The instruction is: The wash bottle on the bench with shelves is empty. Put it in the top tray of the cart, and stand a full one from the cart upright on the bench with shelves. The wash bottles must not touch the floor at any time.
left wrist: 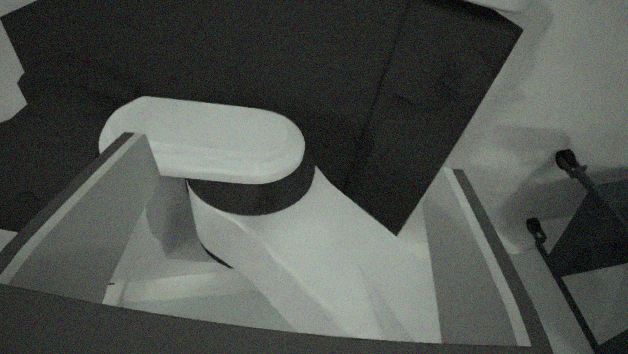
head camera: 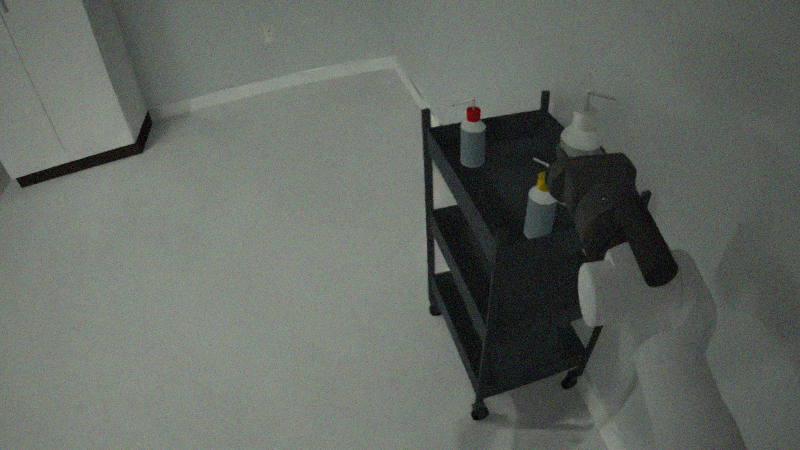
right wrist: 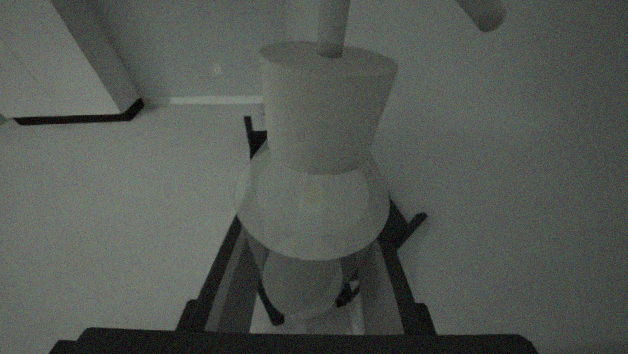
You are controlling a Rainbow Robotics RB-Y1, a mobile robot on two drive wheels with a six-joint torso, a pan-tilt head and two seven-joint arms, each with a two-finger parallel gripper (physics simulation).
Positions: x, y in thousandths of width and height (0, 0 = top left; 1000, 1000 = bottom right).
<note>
In view: the left gripper (left wrist: 464, 479), the right gripper (head camera: 721, 326), a wash bottle (head camera: 727, 308) and a black cart (head camera: 636, 670).
The wash bottle shows as well in the right wrist view (right wrist: 496, 572). The black cart shows as well in the right wrist view (right wrist: 636, 648). The left wrist view misses the wash bottle: it is out of frame.
</note>
